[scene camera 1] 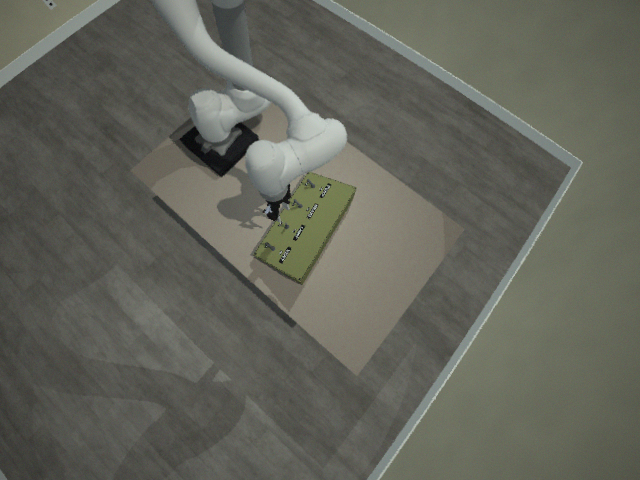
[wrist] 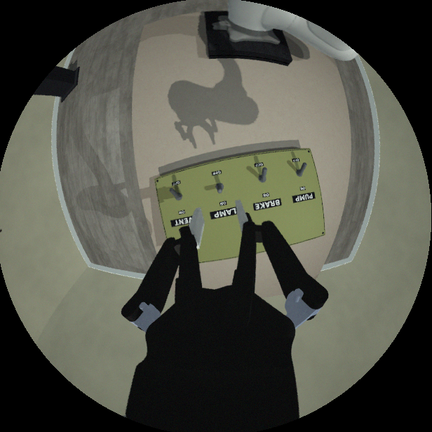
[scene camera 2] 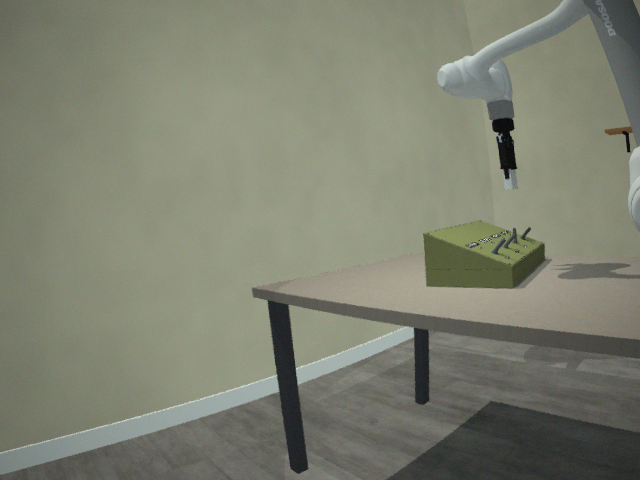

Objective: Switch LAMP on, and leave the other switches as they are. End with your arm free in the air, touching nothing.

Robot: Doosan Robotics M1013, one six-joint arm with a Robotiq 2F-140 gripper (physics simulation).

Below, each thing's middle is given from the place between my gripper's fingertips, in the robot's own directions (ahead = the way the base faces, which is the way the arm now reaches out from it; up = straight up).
My hand is 70 mm short of the switch box [scene camera 2: 460, 256], 60 mm to the right of it and 190 mm above it.
